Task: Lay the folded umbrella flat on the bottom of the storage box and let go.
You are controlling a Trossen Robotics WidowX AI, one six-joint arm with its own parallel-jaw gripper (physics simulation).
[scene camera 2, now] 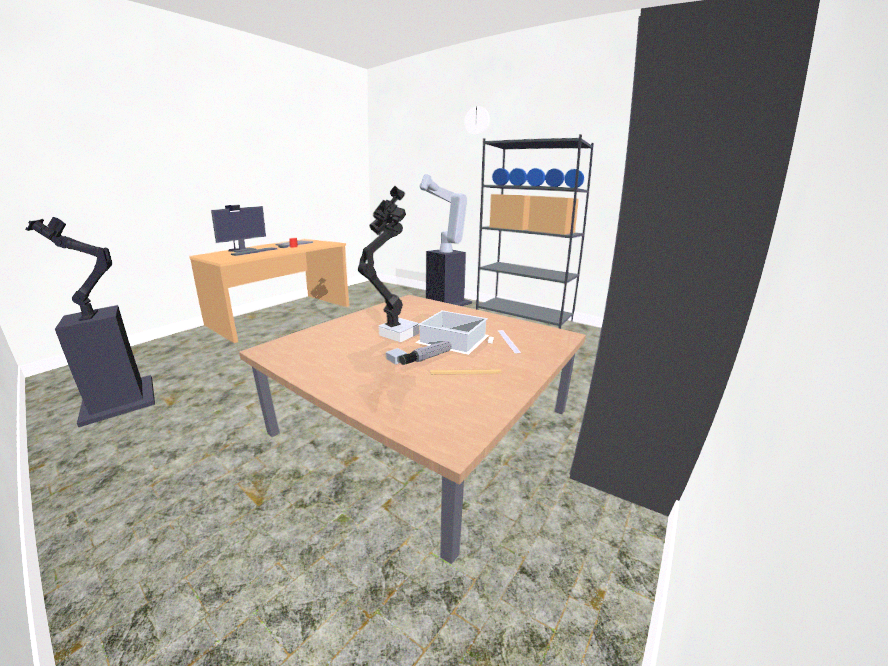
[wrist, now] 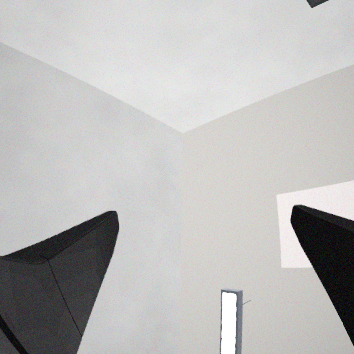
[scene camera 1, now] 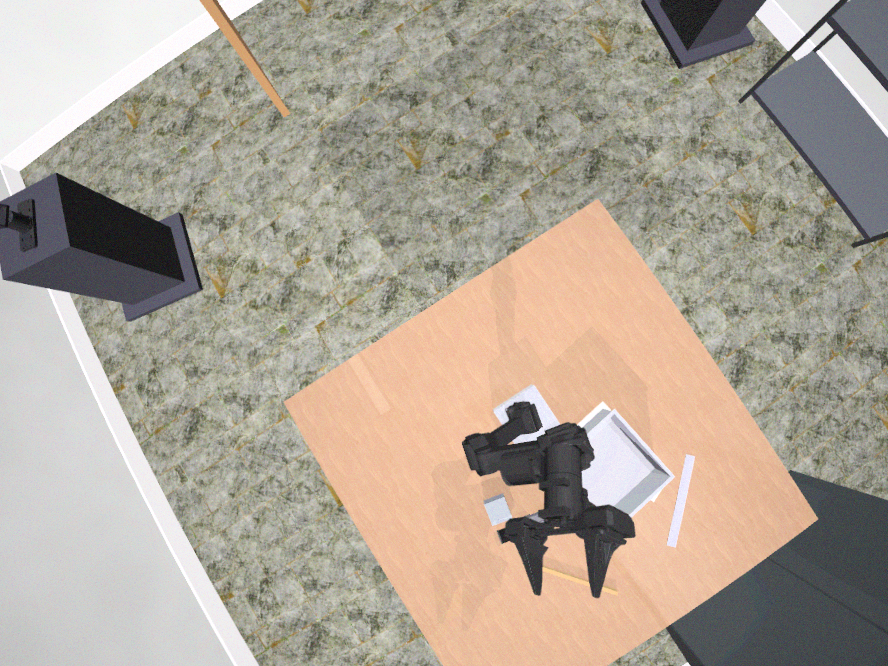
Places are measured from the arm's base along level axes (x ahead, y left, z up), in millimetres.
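Pixels of known places: gripper, fingertip midpoint: [scene camera 2: 389, 193] [wrist: 206, 217] [scene camera 1: 564, 596]; arm's base, link origin: [scene camera 2: 392, 324] [scene camera 1: 517, 414].
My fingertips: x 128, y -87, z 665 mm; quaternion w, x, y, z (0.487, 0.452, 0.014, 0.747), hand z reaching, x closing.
Observation:
Ahead of a thing's pixels: the offset from my fingertips to its top centre.
The folded umbrella {dx +214, dy +32, dz -662 mm} [scene camera 2: 433, 350] is a dark grey ribbed roll with a black end. It lies on the table in front of the storage box, outside it; in scene camera 1 the arm mostly hides it. The storage box {dx +127, dy +287, dz -624 mm} [scene camera 1: 647, 490] [scene camera 2: 467, 339] is light grey and open-topped, and stands on a white sheet beside the arm's base. Part of its pale bottom shows in scene camera 1; the arm covers its left side. My gripper [scene camera 1: 567, 594] [wrist: 206, 217] is open and empty, its fingers wide apart. It is raised high above the table, well clear of the umbrella and the box.
A pale grey block {dx +137, dy -80, dz -686 mm} [scene camera 1: 497, 509] [scene camera 2: 393, 355] lies by the umbrella's black end. A thin yellow stick {dx +433, dy +65, dz -710 mm} [scene camera 1: 581, 580] [scene camera 2: 466, 372] lies toward the front. A white strip {dx +334, dy +484, dz -719 mm} [scene camera 1: 681, 501] [scene camera 2: 509, 341] and a small white cube {dx +273, dy +414, dz -710 mm} [scene camera 2: 490, 339] lie right of the box.

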